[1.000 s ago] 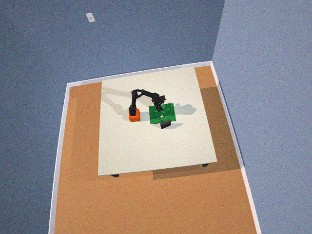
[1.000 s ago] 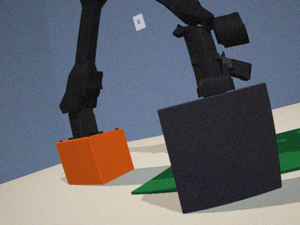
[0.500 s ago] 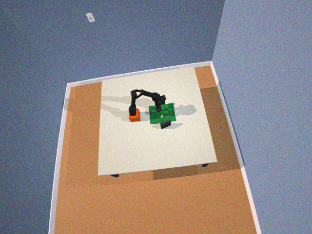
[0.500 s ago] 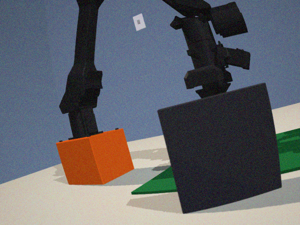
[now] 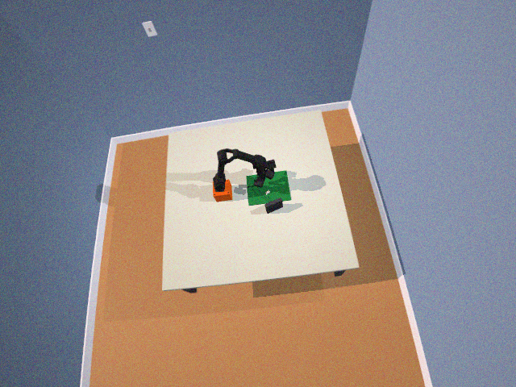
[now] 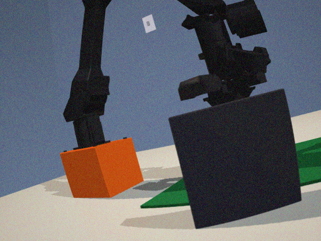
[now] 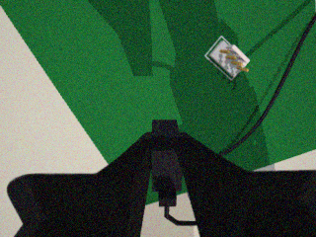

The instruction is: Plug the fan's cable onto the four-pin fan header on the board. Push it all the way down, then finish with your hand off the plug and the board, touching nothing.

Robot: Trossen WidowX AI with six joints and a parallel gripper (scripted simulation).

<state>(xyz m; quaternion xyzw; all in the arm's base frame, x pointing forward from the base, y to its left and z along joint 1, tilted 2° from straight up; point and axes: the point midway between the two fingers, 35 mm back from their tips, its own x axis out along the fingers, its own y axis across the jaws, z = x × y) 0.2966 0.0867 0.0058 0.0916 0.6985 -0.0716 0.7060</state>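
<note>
Now: gripper tip 70 mm to the left of the four-pin fan header, 60 mm above it and 30 mm short of it. Round my gripper tip: black fan plug 10 mm behind, 10 mm above; then green board 80 mm below, 30 mm to the right, 30 mm ahead; then black fan 180 mm to the right, 80 mm ahead, 10 mm below.
</note>
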